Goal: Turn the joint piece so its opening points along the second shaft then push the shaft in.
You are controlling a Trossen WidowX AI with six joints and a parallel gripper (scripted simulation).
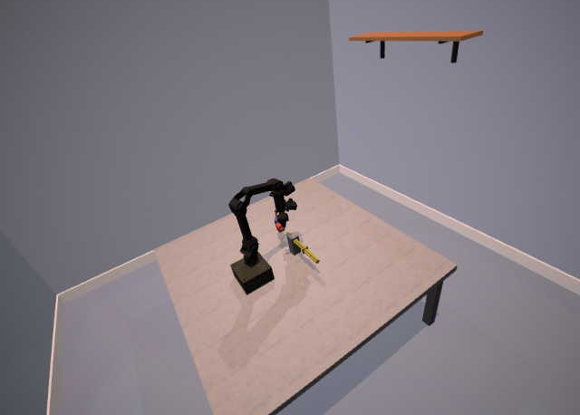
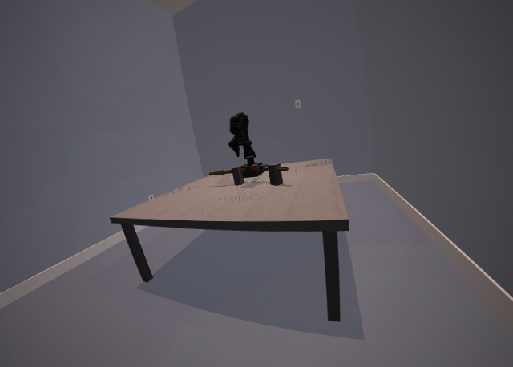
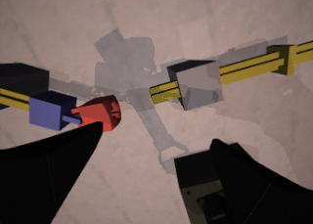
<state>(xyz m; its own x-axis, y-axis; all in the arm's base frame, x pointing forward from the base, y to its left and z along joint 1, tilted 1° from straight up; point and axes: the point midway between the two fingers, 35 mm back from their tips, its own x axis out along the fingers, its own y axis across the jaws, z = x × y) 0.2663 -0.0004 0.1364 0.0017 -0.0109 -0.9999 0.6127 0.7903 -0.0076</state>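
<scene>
The red joint piece lies 9 cm below my gripper tip, 8 cm to the left of it and 2 cm ahead of it.
</scene>
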